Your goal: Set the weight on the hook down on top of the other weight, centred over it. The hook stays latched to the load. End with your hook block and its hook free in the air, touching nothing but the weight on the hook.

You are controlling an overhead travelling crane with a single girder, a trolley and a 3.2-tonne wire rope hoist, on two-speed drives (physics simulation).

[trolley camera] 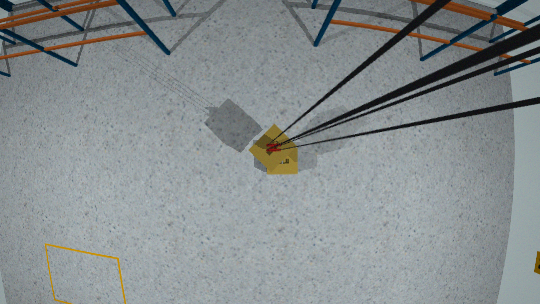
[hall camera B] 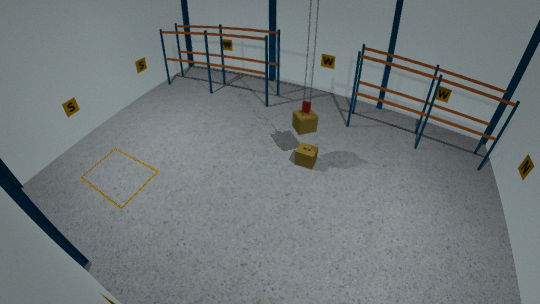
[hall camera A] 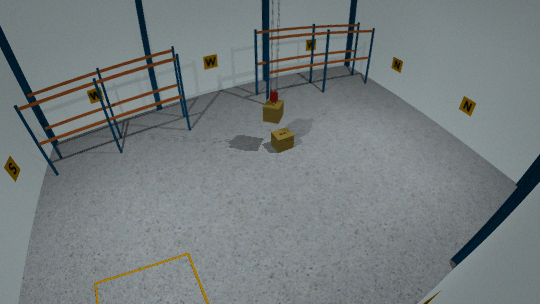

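My red hook block (hall camera A: pixel 273 96) (hall camera B: pixel 306 106) (trolley camera: pixel 273 147) hangs on its ropes, with its hook latched to a yellow box-shaped weight (hall camera A: pixel 272 112) (hall camera B: pixel 305 123) (trolley camera: pixel 260 150). This weight hangs level in the air, apart from the other one. The other yellow weight (hall camera A: pixel 282 141) (hall camera B: pixel 306 156) (trolley camera: pixel 290 169) stands on the floor, with a dark marking on its top. In the trolley view the hanging weight hides the upper left part of the lower one and is turned at an angle to it. The hook itself is too small to make out.
A rack (hall camera A: pixel 107 115) (hall camera B: pixel 208 62) (trolley camera: pixel 145 28) stands by the W wall on the S side, and another rack (hall camera A: pixel 326 60) (hall camera B: pixel 428 112) (trolley camera: pixel 327 23) on the N side. A yellow marked rectangle (hall camera A: pixel 142 268) (hall camera B: pixel 137 160) (trolley camera: pixel 82 251) lies on the floor, away from both weights.
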